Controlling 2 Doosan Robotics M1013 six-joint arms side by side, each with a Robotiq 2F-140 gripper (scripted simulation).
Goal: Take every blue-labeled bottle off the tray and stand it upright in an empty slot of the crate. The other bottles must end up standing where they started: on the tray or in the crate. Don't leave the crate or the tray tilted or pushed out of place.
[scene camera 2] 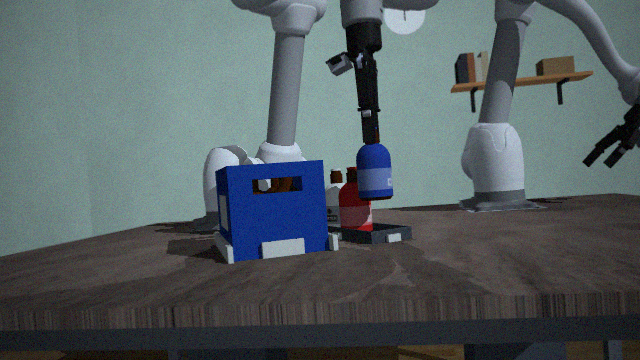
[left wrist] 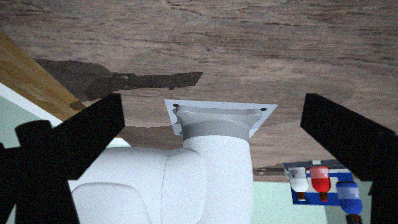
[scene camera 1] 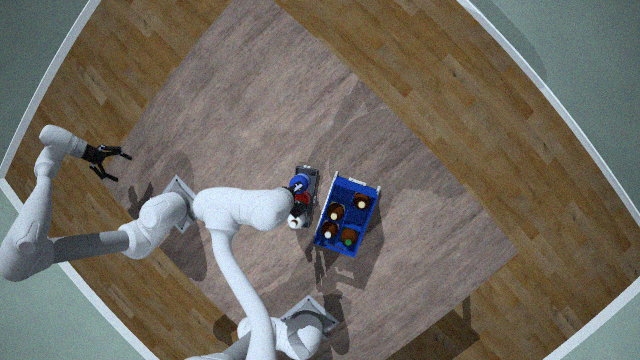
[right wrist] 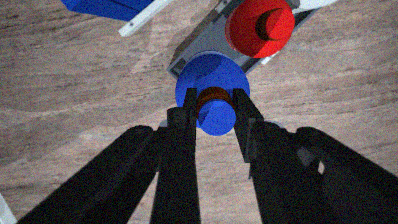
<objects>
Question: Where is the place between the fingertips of my left gripper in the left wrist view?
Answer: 212, 110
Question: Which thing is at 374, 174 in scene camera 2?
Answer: A blue-labeled bottle.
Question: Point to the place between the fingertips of my right gripper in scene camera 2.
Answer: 371, 142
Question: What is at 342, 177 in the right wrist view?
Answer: My right gripper.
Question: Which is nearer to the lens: the red bottle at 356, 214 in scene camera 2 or the blue crate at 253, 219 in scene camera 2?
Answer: The blue crate.
</objects>
